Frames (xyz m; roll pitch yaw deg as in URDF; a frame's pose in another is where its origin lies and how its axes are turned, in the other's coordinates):
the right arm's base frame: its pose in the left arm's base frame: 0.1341 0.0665 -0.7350 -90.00 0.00 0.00
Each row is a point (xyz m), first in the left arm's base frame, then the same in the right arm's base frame.
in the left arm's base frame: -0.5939 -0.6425 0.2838
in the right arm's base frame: -0.7280 -1.0188 -0.7090
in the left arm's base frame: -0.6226 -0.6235 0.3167
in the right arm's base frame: -0.7567 -1.0517 -0.6900
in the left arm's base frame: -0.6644 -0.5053 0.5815
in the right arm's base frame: -0.7985 -1.3165 -0.5718
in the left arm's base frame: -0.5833 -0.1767 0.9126
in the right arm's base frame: -0.7174 -1.6476 -0.2432
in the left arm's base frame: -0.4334 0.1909 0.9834
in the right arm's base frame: -0.5675 -1.7184 0.1244
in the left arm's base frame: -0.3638 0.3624 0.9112
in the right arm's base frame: -0.4979 -1.6462 0.2959
